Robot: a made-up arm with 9 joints. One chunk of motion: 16 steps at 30 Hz.
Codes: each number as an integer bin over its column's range. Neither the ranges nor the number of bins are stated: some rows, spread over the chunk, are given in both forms.
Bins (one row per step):
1: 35 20 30 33 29 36
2: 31 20 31 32 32 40
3: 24 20 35 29 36 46
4: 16 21 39 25 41 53
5: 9 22 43 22 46 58
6: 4 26 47 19 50 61
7: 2 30 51 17 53 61
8: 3 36 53 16 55 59
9: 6 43 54 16 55 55
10: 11 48 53 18 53 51
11: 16 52 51 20 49 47
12: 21 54 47 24 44 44
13: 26 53 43 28 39 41
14: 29 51 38 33 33 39
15: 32 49 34 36 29 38
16: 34 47 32 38 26 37
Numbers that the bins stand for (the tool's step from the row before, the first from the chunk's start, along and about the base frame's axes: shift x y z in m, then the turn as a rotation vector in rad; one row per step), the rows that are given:
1: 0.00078 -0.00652 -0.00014 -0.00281 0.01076 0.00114
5: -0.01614 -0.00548 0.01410 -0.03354 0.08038 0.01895
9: -0.01810 0.00552 0.02614 -0.05030 0.11724 0.01652
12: -0.00833 0.01129 0.01848 -0.02795 0.07219 0.00762
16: 0.00013 0.00762 0.00205 0.01116 -0.00152 0.00195
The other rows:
2: -0.00183 -0.00652 0.00095 -0.00560 0.02305 0.00438
3: -0.00638 -0.00652 0.00533 -0.01398 0.03943 0.00924
4: -0.01159 -0.00600 0.00971 -0.02516 0.05990 0.01490
6: -0.01940 -0.00338 0.01848 -0.04192 0.09676 0.02138
7: -0.02070 -0.00129 0.02286 -0.04751 0.10905 0.02138
8: -0.02005 0.00186 0.02505 -0.05030 0.11724 0.01976
10: -0.01484 0.00814 0.02505 -0.04471 0.10905 0.01329
11: -0.01159 0.01024 0.02286 -0.03913 0.09267 0.01005
13: -0.00508 0.01076 0.01410 -0.01678 0.05171 0.00519
14: -0.00313 0.00971 0.00862 -0.00281 0.02714 0.00357
15: -0.00117 0.00867 0.00424 0.00557 0.01076 0.00276

